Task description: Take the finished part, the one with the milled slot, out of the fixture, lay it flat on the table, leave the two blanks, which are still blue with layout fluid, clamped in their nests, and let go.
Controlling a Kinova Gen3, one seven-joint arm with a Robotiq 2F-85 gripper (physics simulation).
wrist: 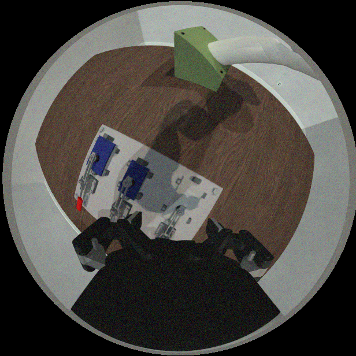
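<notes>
The pale fixture plate (150,155) lies on the brown table with three nests. Blue blanks (102,155) (134,179) sit in the left and middle nests, each with a metal toggle clamp over it. In the right nest, a pale grey shape (190,201), seemingly the finished part, lies among dark pins; it blends with the plate and its slot cannot be made out. A toggle clamp (172,220) stands at that nest; whether it presses on the part cannot be told. My gripper (174,222) is open and empty, its fingers wide apart in the view across the plate's lower part.
A red clamp handle (79,204) shows at the plate's left edge; the other handles are hidden. A green wedge-shaped block (192,60) stands at the table's far edge, with a pale curved arm-like body (250,50) against it. Brown table (270,150) surrounds the plate.
</notes>
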